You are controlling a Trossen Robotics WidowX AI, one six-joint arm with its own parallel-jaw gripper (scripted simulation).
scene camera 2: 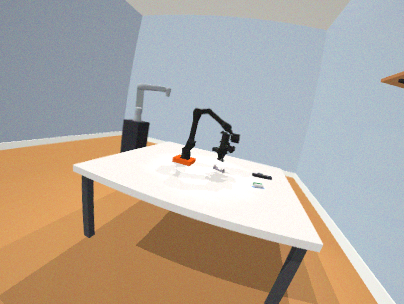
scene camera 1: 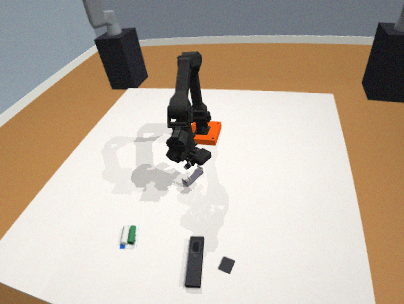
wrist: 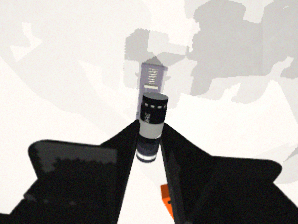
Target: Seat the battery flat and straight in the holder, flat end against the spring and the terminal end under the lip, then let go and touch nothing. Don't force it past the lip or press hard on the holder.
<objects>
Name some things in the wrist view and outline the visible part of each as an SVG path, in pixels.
The gripper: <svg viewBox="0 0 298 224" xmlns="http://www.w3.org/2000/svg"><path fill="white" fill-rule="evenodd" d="M164 122L160 147L175 224L298 224L298 206L274 183L282 171L281 163L263 158L213 156L194 145L194 143ZM139 119L136 119L100 145L43 139L30 143L27 154L37 179L23 194L24 199L21 199L9 214L0 213L0 224L118 224L118 218L127 190L126 186L138 145Z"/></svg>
A battery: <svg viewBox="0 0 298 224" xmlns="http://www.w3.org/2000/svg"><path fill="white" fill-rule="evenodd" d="M156 92L143 93L141 103L140 131L136 158L144 164L150 164L156 160L167 112L169 97Z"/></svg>
</objects>
